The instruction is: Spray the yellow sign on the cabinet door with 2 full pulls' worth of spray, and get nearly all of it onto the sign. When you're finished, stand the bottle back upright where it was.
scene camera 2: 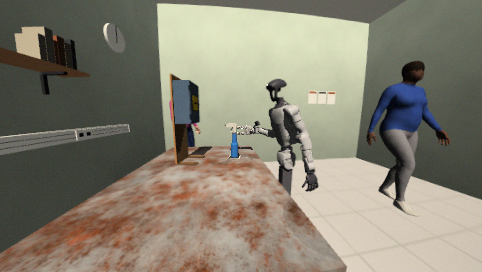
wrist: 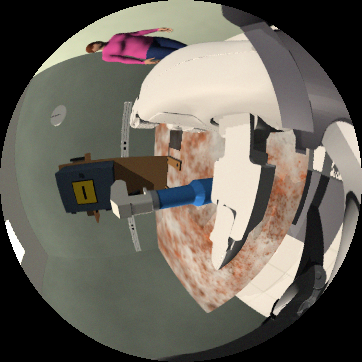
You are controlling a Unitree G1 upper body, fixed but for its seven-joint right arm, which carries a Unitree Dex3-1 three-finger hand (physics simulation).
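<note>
The blue spray bottle (scene camera 2: 234,149) (wrist: 172,197) with its pale spray head (scene camera 2: 231,125) (wrist: 134,204) stands upright on the marked square on the table. The head points toward the cabinet. The yellow sign (scene camera 2: 195,103) (wrist: 84,192) is on the door of the blue-grey cabinet (scene camera 2: 182,102) (wrist: 103,175), to the left in both views. My gripper (scene camera 2: 242,130) (wrist: 176,192) is open, its fingers extended at the height of the bottle's neck, just behind the spray head. In the wrist view a finger hides the bottle's lower part; contact cannot be told.
The cabinet hangs on a brown upright board (scene camera 2: 179,142) (wrist: 142,165) with feet on the mottled table (scene camera 2: 165,210) (wrist: 190,260). A dark flat patch (scene camera 2: 202,151) lies near the board. A person in pink (wrist: 127,48) is behind the cabinet, and a person in blue (scene camera 2: 407,107) is at the right.
</note>
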